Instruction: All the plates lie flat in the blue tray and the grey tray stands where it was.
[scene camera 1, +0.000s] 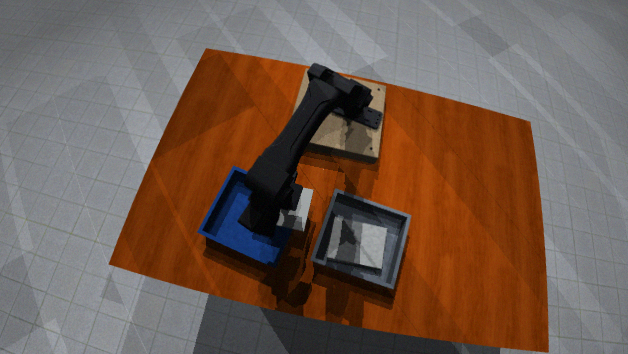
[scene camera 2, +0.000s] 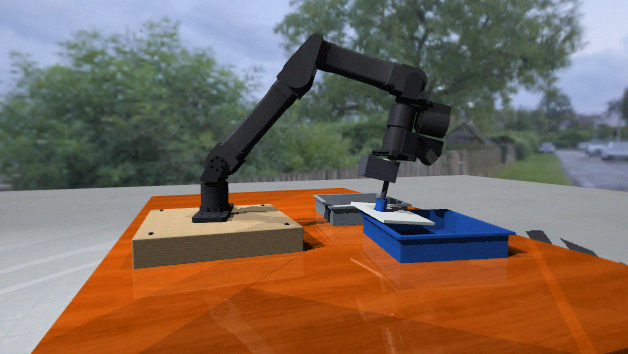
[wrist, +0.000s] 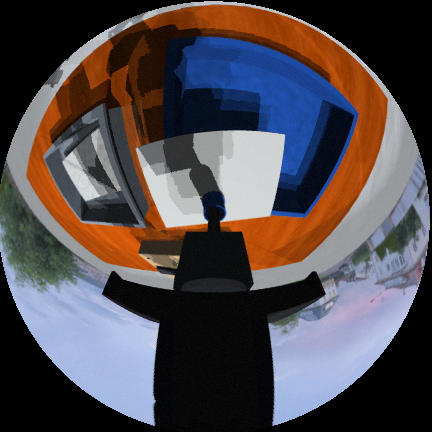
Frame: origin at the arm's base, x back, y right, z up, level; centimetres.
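Seen in the pictures: hand at its tool point: (scene camera 2: 379, 214) (wrist: 213, 197); arm's base at its link origin: (scene camera 1: 352, 111) (scene camera 2: 215, 213).
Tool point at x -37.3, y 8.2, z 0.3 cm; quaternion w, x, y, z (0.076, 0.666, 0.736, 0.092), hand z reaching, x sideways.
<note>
Offsets run from my tool point to a thing's top centre. Level surfaces: height alone.
My gripper, a suction cup (scene camera 2: 381, 204) (wrist: 214, 207), is shut on a white plate {dx -2.6, dy +0.0, dz +2.0 cm} (scene camera 1: 303, 206) (scene camera 2: 406, 216) (wrist: 250, 170); the arm hides the cup in scene camera 1. This plate is at rim height over the inner side of the blue tray {dx -8.4, dy +6.3, dz -0.3 cm} (scene camera 1: 237, 248) (scene camera 2: 455, 250) (wrist: 280, 62) and sticks out past its wall towards the grey tray. I cannot tell if it touches the rim. No plate shows on the visible floor of the blue tray. The grey tray {dx -1.9, dy -25.5, dz -0.3 cm} (scene camera 1: 401, 252) (scene camera 2: 345, 217) (wrist: 54, 167) stands apart and holds white plate material {dx -3.3, dy -24.9, dz -3.2 cm} (scene camera 1: 374, 245) (wrist: 82, 172); the count is unclear.
The wooden base block (scene camera 1: 325, 140) (scene camera 2: 220, 245) (wrist: 155, 255) carries the arm at the back of the orange table {dz -5.3 cm} (scene camera 1: 465, 200) (scene camera 2: 200, 310). A narrow gap of table separates the two trays. Dark shadows fall across both trays and the table between them.
</note>
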